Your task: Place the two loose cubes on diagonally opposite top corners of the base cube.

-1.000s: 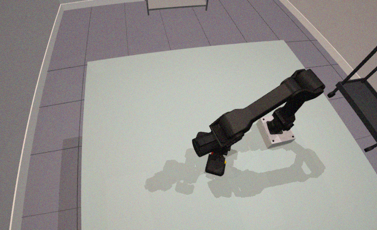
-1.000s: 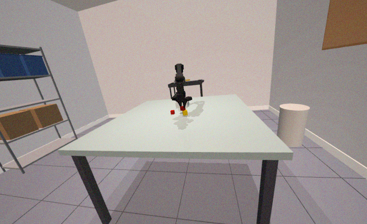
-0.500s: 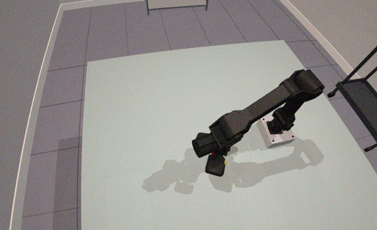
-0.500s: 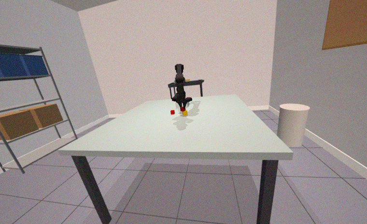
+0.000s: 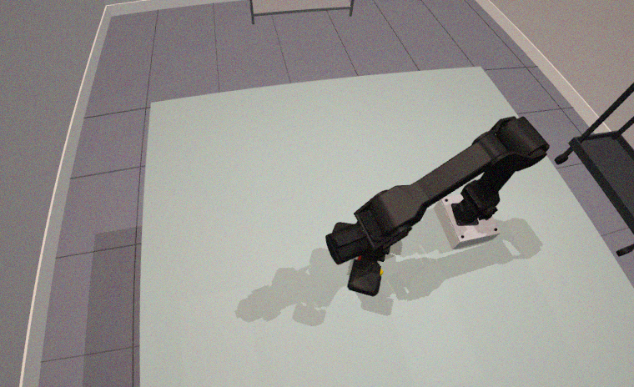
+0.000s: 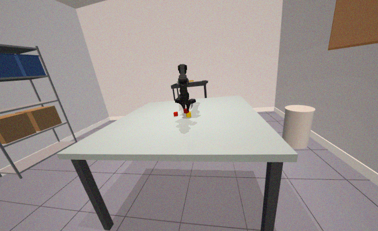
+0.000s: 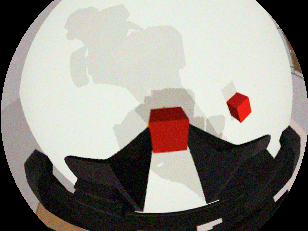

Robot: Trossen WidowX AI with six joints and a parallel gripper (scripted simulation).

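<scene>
Right now my gripper tip is right at the red cube. Round my gripper tip: yellow base cube 2 cm behind, 1 cm to the left, 4 cm below.
</scene>
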